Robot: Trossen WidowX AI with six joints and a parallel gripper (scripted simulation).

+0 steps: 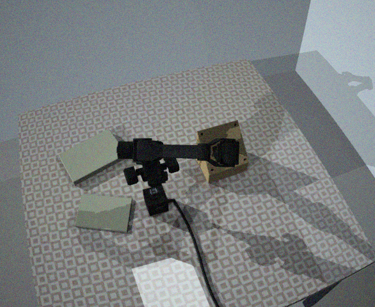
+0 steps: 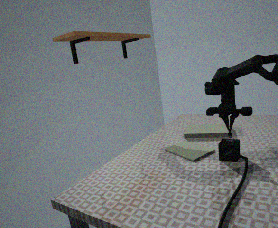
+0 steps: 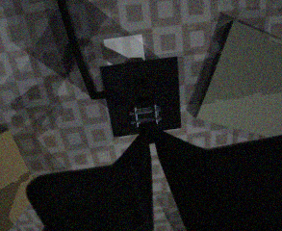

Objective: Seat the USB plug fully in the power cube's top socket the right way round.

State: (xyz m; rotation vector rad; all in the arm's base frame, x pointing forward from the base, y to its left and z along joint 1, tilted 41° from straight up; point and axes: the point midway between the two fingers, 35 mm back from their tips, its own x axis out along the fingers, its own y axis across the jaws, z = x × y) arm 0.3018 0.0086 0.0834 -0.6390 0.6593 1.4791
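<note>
Now: gripper tip 20 mm above the USB plug. Round my gripper tip: USB socket 60 mm below; pale sheet 210 mm ahead, 20 mm to the right, 120 mm below.
</note>
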